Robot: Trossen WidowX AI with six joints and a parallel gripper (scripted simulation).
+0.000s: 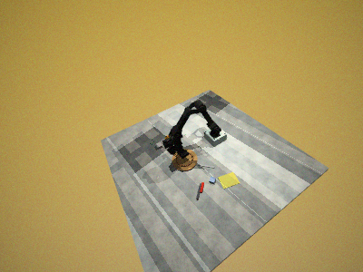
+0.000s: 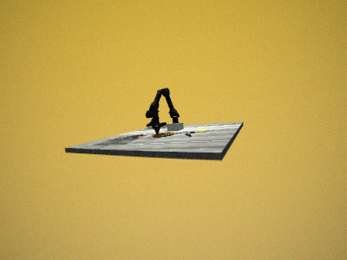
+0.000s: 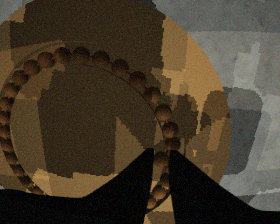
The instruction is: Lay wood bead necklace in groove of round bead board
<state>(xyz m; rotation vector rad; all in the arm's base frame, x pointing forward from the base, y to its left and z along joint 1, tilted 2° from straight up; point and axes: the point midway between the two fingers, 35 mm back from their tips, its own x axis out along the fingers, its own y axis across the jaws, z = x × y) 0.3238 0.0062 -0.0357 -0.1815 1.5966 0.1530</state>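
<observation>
The round bead board lies 2 cm behind my gripper tip, 5 cm to the left of it and 1 cm below it. Also, from my gripper tip: thin grey stick 14 cm behind, 18 cm to the left, 1 cm below; then red-handled tool 2 cm behind, 32 cm to the left, 1 cm below; then grey piece 12 cm ahead, 17 cm to the right.
</observation>
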